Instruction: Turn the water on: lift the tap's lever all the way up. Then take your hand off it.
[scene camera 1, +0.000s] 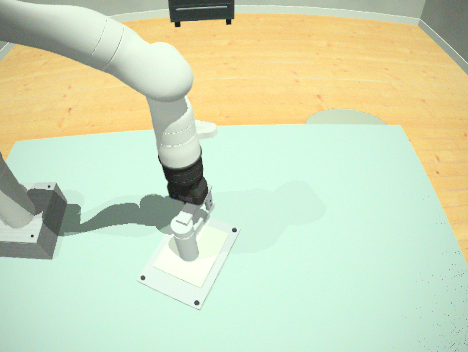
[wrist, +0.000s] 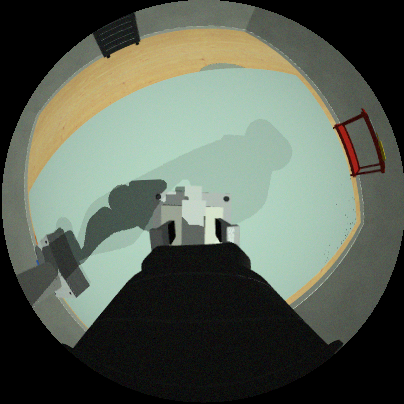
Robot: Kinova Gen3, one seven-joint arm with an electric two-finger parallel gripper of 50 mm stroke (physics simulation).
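The grey tap stands upright on its base plate. Its lever runs from the tap's round top towards the gripper, above the spout. How far up the lever is tilted is hard to tell. My gripper is open, at the lever's far end. In the wrist view the lever shows between the two separated fingertips, with a gap on each side. In the scene view the gripper's body hides the lever's end, and whether a finger touches the lever is not clear.
The plate lies on a pale green table top. The robot's grey base block stands at the left. A dark cabinet stands beyond the table, and a red frame is at the right by the wall.
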